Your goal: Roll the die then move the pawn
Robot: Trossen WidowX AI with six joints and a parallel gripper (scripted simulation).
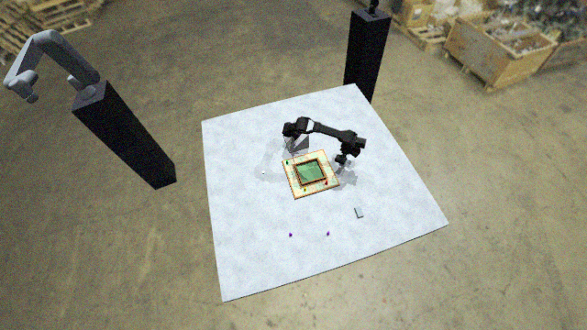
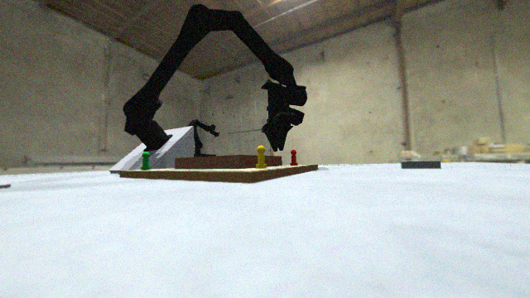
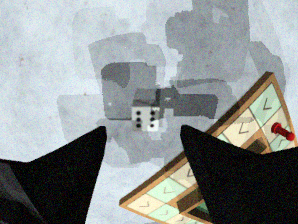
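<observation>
The white die is 4 cm below my gripper tip. Round my gripper tip: yellow pawn (8 cm ahead, 30 cm to the right, 3 cm below); then small dark block (33 cm ahead, 8 cm to the right, 5 cm below); then red pawn (9 cm ahead, 17 cm to the right, 3 cm below).
</observation>
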